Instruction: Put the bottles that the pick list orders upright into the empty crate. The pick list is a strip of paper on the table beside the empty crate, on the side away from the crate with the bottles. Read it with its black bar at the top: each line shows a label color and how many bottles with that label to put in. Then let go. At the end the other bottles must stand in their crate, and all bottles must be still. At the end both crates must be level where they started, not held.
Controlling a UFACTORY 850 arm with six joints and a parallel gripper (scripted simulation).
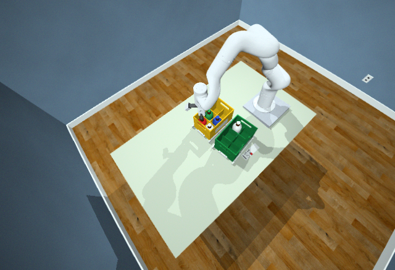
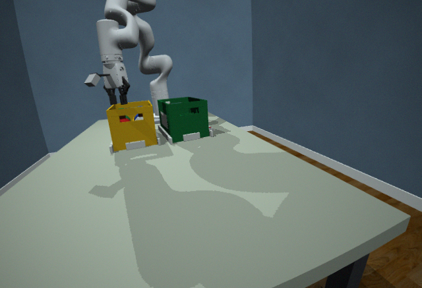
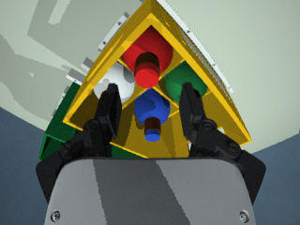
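Right now the red bottle is 12 cm below my hand. The rest, counted from my hand: blue-label bottle 10 cm behind, 8 cm to the left, 12 cm below; green bottle 8 cm behind, 1 cm to the right, 12 cm below; yellow crate 9 cm behind, 4 cm to the left, 12 cm below.
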